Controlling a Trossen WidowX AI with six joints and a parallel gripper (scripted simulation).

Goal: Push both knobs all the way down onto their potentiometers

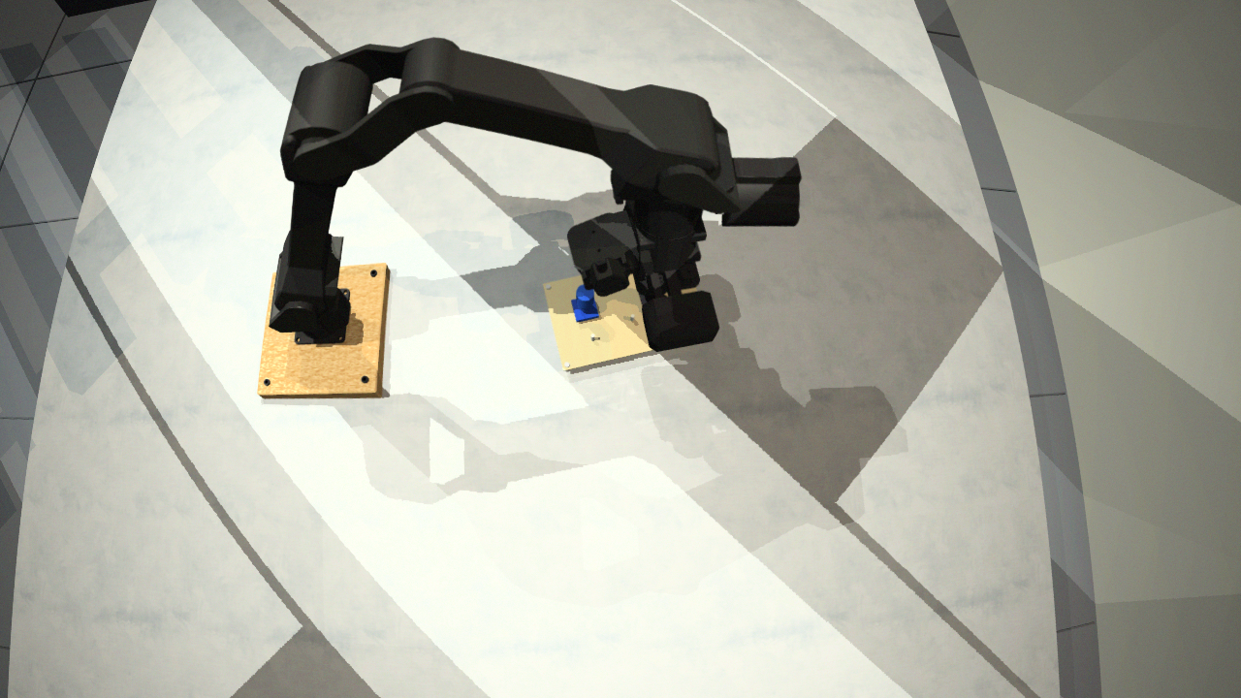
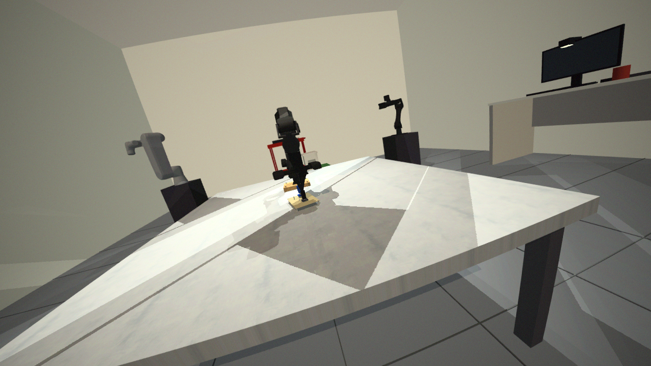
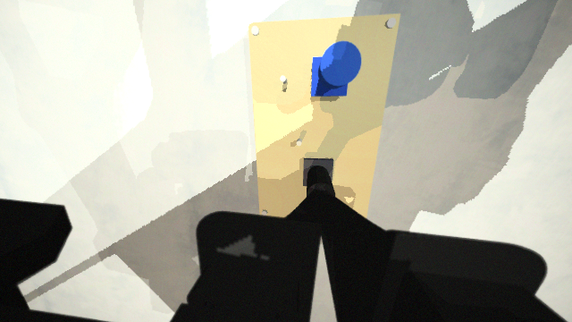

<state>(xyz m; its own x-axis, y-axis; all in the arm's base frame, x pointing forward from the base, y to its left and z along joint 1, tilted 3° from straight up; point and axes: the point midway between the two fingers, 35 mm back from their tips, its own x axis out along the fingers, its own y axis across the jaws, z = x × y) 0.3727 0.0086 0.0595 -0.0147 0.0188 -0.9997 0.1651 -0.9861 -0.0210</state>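
My gripper tip is 1 cm above the dark knob. The rest, counted from my gripper tip: blue knob (7 cm behind, 1 cm to the right, 1 cm below).
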